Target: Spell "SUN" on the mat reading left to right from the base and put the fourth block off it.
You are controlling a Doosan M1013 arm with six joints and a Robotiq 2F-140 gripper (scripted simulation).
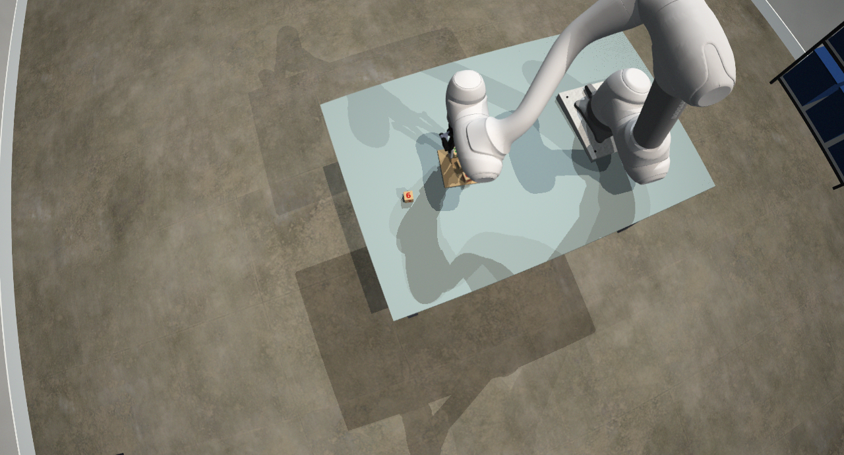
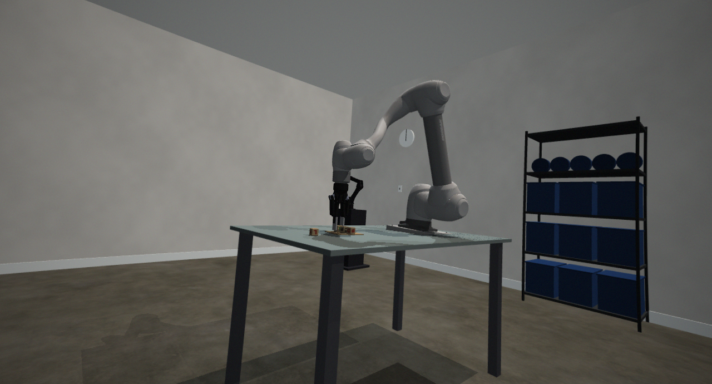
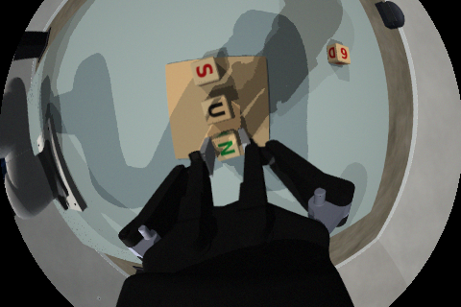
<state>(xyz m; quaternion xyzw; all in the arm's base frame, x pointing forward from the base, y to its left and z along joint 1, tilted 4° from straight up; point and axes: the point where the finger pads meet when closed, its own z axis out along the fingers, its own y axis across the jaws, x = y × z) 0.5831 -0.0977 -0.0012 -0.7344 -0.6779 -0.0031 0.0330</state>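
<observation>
Now: hand 2 cm above the N block. Also, from my hand: S block (1 cm ahead, 10 cm to the left, 2 cm below); then mat (5 cm to the left, 4 cm below); then 6 block (22 cm ahead, 7 cm to the left, 3 cm below).
</observation>
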